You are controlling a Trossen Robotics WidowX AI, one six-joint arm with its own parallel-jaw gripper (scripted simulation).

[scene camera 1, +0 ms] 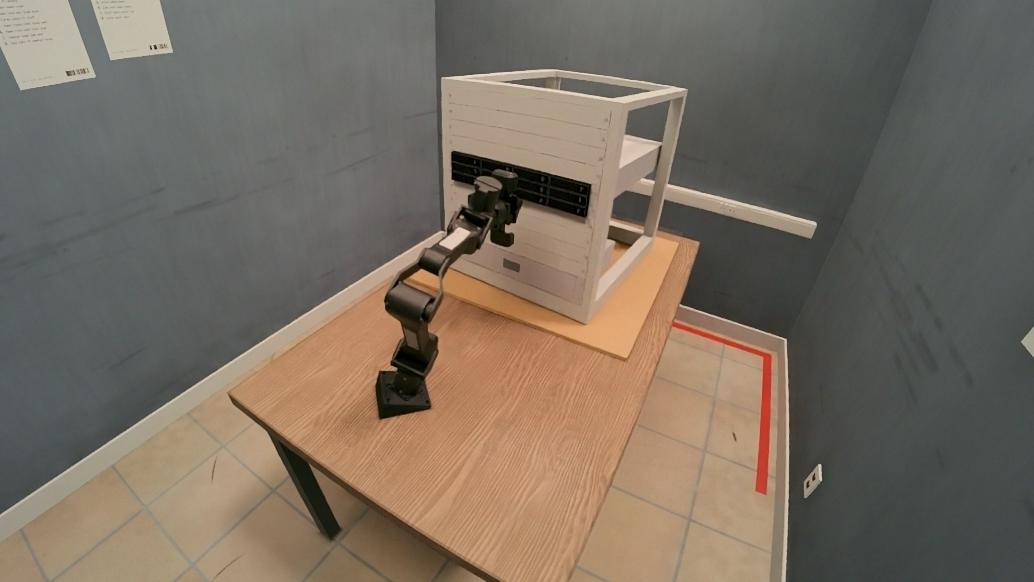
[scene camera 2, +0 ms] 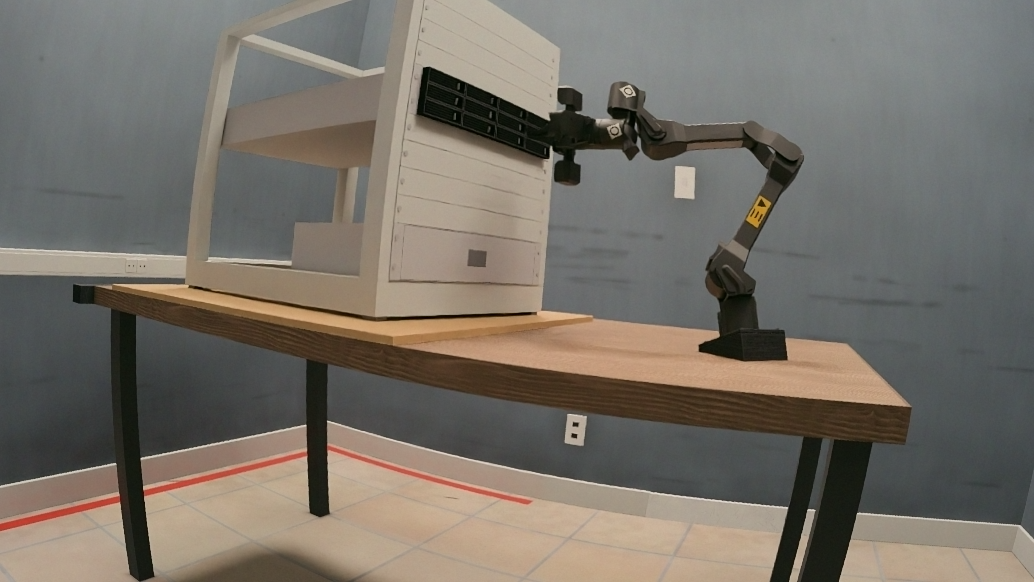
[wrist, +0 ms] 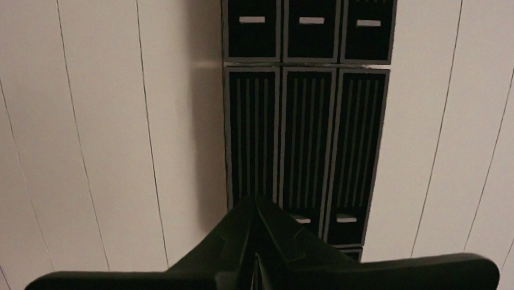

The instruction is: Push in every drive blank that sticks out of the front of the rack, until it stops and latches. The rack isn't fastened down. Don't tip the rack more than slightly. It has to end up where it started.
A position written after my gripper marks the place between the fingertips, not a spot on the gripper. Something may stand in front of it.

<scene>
I see my gripper (scene camera 2: 527,136), a drive blank (scene camera 2: 427,108), a drive blank (wrist: 252,93), a drive blank (wrist: 307,93), a drive blank (scene camera 2: 428,90), a drive blank (wrist: 361,95) and a tan board (scene camera 2: 397,330).
My gripper is seen too in scene camera 1 (scene camera 1: 521,200) and in the wrist view (wrist: 253,204). The tan board shows as well in scene camera 1 (scene camera 1: 613,330).
</scene>
